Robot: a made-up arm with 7 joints. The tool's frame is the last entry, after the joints. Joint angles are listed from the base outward.
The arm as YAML. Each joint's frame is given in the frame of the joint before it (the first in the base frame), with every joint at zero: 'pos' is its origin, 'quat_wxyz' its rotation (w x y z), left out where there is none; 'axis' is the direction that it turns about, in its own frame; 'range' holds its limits. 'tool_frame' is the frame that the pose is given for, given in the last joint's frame.
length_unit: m
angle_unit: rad
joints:
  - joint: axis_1
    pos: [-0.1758, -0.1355, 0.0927]
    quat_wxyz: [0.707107, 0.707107, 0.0, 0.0]
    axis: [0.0, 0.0, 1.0]
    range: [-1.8, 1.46]
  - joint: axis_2
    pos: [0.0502, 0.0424, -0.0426]
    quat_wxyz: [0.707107, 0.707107, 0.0, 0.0]
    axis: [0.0, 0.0, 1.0]
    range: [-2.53, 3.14]
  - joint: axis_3
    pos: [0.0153, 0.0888, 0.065]
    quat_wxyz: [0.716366, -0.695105, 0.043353, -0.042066]
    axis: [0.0, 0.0, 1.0]
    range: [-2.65, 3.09]
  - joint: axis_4
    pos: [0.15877, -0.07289, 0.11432]
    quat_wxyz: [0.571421, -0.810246, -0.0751, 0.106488]
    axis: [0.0, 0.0, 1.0]
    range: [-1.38, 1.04]
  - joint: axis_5
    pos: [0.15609, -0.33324, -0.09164]
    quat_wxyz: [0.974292, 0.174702, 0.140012, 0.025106]
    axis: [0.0, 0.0, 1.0]
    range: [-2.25, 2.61]
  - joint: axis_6
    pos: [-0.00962, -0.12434, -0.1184]
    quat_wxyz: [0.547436, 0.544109, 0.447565, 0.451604]
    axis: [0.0, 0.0, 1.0]
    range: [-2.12, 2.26]
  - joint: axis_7
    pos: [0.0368, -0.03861, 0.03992]
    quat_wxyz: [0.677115, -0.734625, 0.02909, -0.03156]
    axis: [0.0, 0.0, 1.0]
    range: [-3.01, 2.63]
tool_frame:
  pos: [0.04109, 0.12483, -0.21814]
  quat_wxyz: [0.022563, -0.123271, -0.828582, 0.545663]
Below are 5 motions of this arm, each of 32 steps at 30 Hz.
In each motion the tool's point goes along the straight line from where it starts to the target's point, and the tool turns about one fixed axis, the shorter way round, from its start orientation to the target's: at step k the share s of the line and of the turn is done. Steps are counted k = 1, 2, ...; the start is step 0. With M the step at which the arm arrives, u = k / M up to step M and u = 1 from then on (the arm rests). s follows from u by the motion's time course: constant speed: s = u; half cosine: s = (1 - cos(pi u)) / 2; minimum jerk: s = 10 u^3 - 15 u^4 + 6 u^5.
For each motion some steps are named. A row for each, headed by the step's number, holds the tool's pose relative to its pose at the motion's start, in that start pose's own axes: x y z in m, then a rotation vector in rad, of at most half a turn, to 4 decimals.
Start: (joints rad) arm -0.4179 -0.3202 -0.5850 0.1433 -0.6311 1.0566 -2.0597
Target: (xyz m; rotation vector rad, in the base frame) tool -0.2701 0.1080 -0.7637 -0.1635 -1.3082 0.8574
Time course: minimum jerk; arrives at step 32
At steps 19, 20, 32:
19: 0.1973 0.3040 0.2534 0.2382 0.0352 -0.1400
20: 0.2129 0.3280 0.2735 0.2570 0.0380 -0.1511
32: 0.2938 0.4526 0.3773 0.3545 0.0525 -0.2085

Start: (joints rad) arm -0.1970 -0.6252 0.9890 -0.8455 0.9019 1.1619 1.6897
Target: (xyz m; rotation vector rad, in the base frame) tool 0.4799 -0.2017 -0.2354 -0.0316 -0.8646 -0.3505
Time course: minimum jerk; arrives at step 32
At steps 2, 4, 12, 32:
2: -0.0002 0.0000 -0.0002 -0.0002 0.0005 -0.0011
4: -0.0016 -0.0002 -0.0013 -0.0018 0.0034 -0.0079
12: -0.0268 -0.0033 -0.0219 -0.0308 0.0591 -0.1360
32: -0.0973 -0.0121 -0.0797 -0.1119 0.2148 -0.4940

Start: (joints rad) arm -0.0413 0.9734 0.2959 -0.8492 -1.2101 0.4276 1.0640
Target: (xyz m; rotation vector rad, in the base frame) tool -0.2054 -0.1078 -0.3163 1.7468 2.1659 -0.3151
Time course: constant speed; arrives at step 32
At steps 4, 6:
4: 0.0038 -0.0095 -0.0574 -0.1222 0.1068 0.0358
6: 0.0056 -0.0143 -0.0861 -0.1834 0.1601 0.0537

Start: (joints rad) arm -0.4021 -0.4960 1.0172 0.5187 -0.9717 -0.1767 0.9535
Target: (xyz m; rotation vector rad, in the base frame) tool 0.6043 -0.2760 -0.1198 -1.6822 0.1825 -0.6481
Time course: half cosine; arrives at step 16
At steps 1, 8, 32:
1: -0.0005 -0.0006 0.0012 0.0005 -0.0052 -0.0023
8: -0.0248 -0.0318 0.0604 0.0242 -0.2718 -0.1213
32: -0.0495 -0.0636 0.1208 0.0485 -0.5436 -0.2427

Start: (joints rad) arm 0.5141 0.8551 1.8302 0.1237 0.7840 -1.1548 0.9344
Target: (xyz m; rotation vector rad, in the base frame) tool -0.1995 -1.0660 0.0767 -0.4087 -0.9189 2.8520
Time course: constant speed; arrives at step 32
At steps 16, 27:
16: -0.3791 -0.1569 -0.0362 -0.3483 0.1298 0.3933
27: -0.6397 -0.2648 -0.0611 -0.5878 0.2190 0.6636

